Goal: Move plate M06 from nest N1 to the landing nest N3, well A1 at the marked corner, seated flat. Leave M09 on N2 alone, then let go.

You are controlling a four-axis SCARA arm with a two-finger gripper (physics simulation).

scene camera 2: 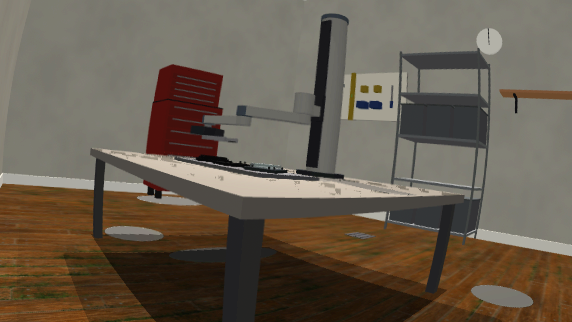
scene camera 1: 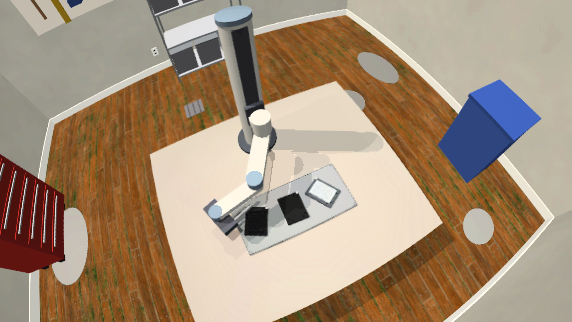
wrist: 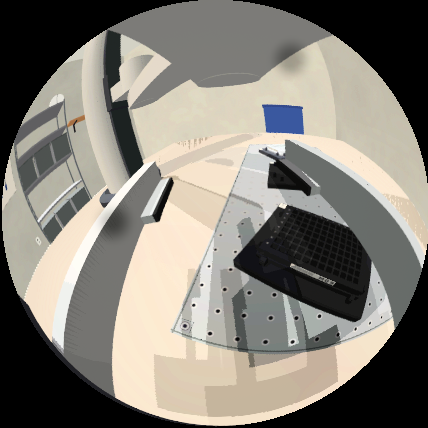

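A black well plate (scene camera 1: 256, 221) (wrist: 317, 242) sits on a black nest at the left of the grey deck (scene camera 1: 345, 198) (wrist: 200, 312). It looks flat; its label is too small to read surely. A bare black nest (scene camera 1: 293, 210) (wrist: 282, 177) stands in the middle. A white plate (scene camera 1: 323, 191) lies on the dark right nest. Which plate is M06 or M09 I cannot tell. My gripper (scene camera 1: 248, 209) (scene camera 2: 227, 140) (wrist: 222, 158) is open and empty, raised above the deck's left end, with its fingers wide apart in the wrist view. The right finger hides part of the deck.
The deck lies on a pale table (scene camera 1: 200, 280) (scene camera 2: 240, 192). The arm's column (scene camera 1: 245, 80) (scene camera 2: 330, 95) stands behind the deck. A red cabinet (scene camera 1: 30, 225) (scene camera 2: 185, 112), a blue box (scene camera 1: 480, 135) (wrist: 283, 120) and a shelf unit (scene camera 2: 442, 59) stand beyond the table.
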